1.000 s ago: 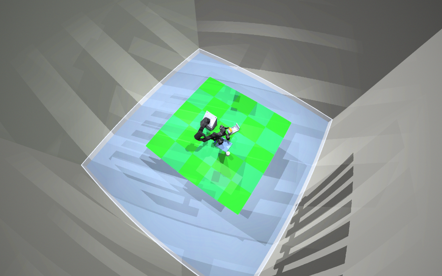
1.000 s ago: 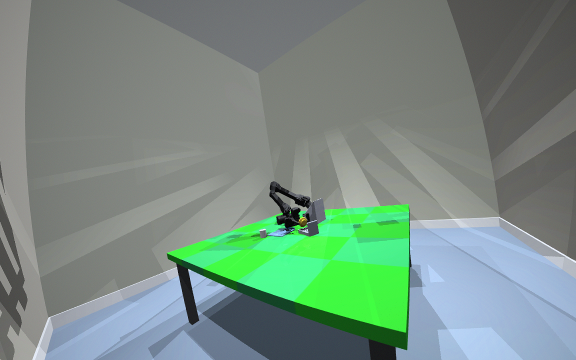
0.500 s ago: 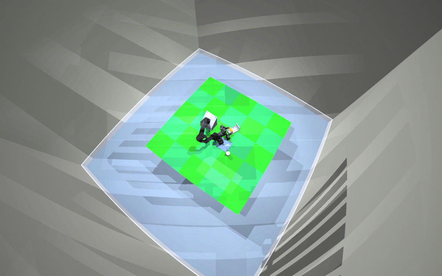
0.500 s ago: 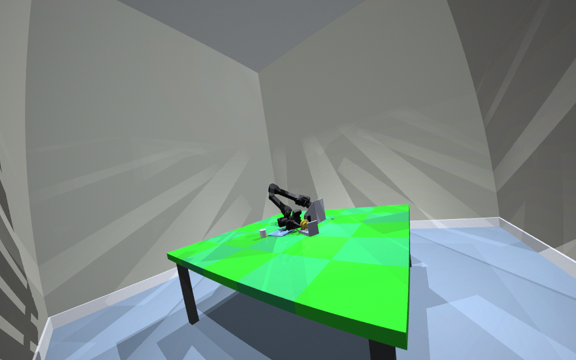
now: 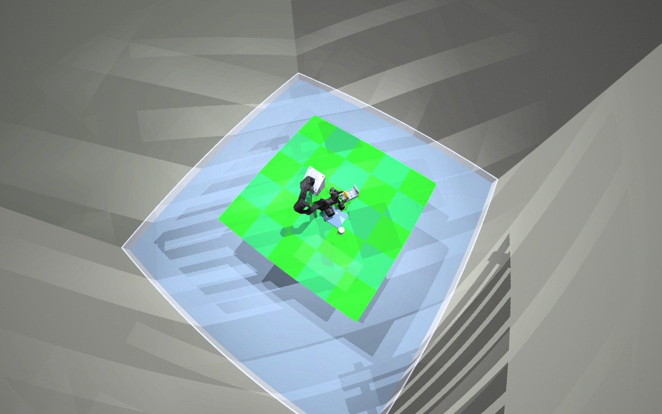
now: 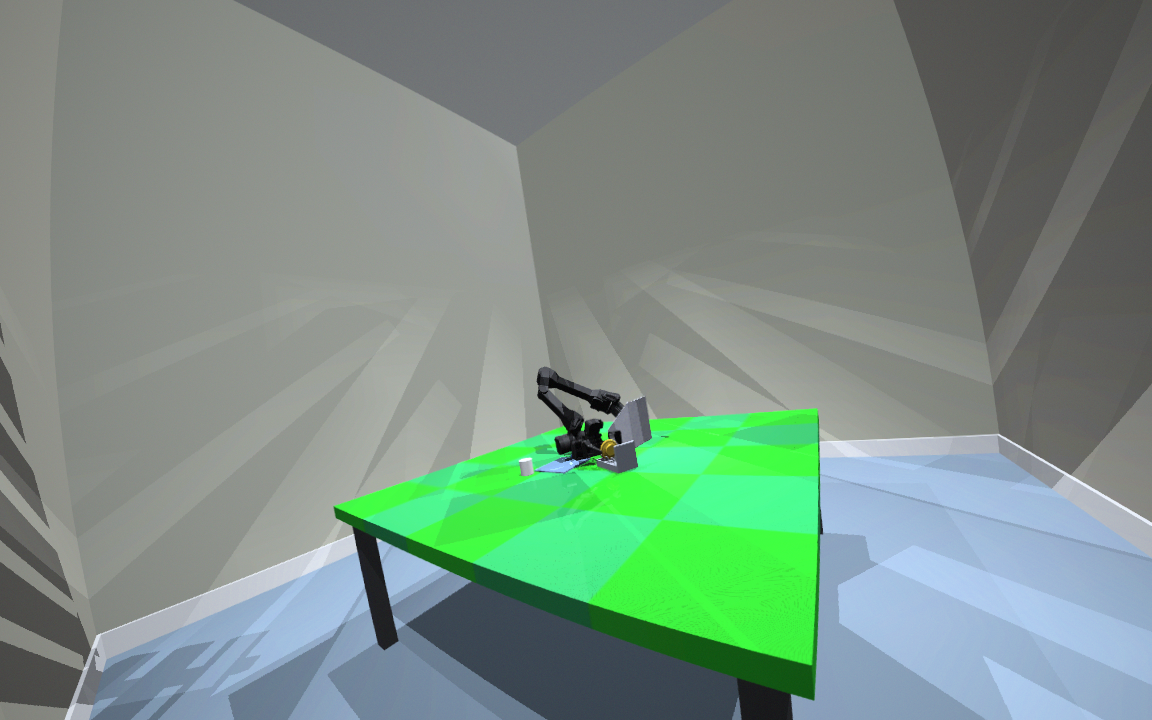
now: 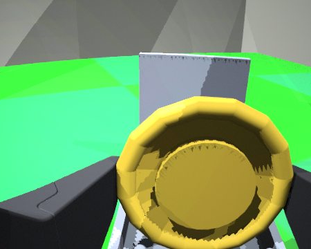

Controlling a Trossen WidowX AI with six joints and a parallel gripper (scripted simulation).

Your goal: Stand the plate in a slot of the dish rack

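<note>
Now: gripper tip 10 mm to the left of the yellow plate. Also, from my gripper tip: blue mat: 190 mm to the right, 50 mm below, 10 mm ahead; white cup: 270 mm to the right, 110 mm ahead, 20 mm below; grey dish rack: 30 mm below, 20 mm to the left, 10 mm ahead.
</note>
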